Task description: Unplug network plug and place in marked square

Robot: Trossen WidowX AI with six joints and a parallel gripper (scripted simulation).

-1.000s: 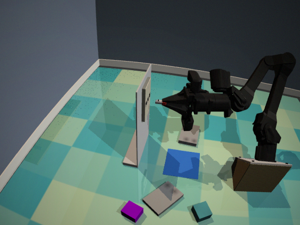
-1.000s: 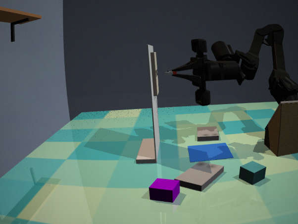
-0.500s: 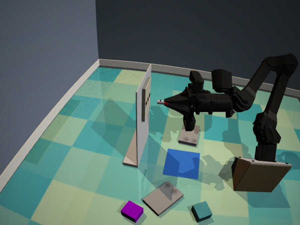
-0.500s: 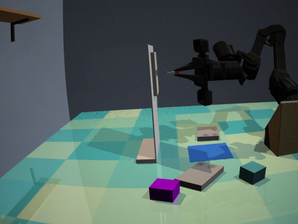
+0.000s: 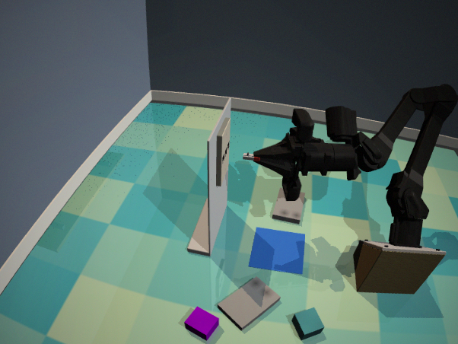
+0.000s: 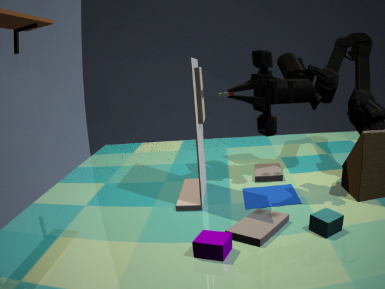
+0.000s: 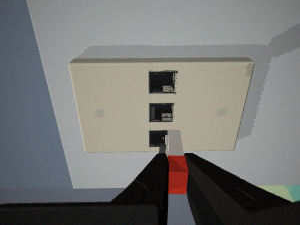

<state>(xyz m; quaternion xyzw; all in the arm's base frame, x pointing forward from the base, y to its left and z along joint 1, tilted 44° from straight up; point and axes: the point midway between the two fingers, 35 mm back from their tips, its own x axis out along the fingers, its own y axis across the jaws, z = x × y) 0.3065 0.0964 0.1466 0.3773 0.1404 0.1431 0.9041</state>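
The blue marked square lies 90 mm behind my gripper tip, 30 mm to the left of it and 220 mm below it. Round my gripper tip: red network plug: right at my gripper tip; purple block: 10 mm ahead, 260 mm to the left, 200 mm below; upright panel: 70 mm ahead, 10 mm to the left, 80 mm below.
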